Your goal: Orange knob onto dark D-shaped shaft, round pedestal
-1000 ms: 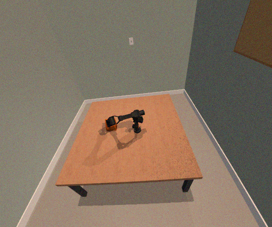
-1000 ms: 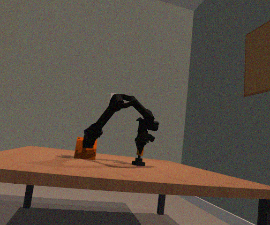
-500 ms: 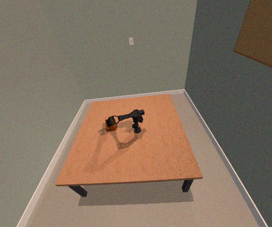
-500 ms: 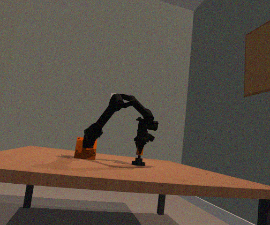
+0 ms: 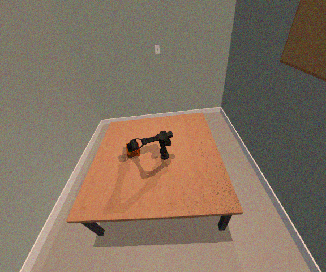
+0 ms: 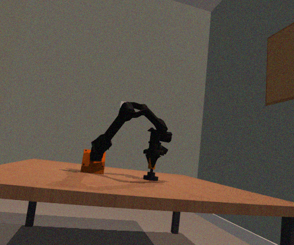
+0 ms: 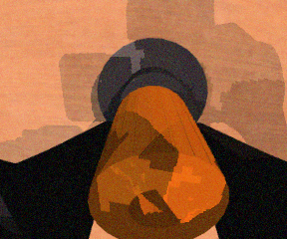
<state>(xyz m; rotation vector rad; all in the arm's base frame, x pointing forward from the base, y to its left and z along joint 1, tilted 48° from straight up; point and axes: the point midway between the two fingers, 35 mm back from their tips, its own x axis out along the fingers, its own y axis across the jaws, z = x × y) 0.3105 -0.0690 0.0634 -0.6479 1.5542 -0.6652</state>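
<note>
Now: gripper tip 20 mm below the orange knob. Round my gripper tip: pedestal: 40 mm below.
</note>
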